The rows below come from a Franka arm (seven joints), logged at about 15 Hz.
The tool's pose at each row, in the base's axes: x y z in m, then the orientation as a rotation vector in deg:
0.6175, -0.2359, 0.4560, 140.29, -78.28, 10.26
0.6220, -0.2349, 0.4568, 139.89, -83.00, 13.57
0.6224, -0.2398, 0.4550, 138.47, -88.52, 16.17
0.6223, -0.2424, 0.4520, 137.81, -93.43, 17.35
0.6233, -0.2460, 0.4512, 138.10, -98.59, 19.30
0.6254, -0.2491, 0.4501, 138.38, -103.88, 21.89
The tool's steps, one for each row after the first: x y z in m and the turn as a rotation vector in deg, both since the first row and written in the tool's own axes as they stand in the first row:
0.0018, -0.0041, -0.0013, 2.58, 0.49, 3.46
0.0055, -0.0025, 0.0020, 4.52, 0.62, 7.57
0.0067, -0.0018, 0.0057, 6.36, -0.22, 10.85
0.0099, -0.0011, 0.0077, 9.42, -1.19, 13.98
0.0132, -0.0016, 0.0097, 12.88, -1.96, 17.16

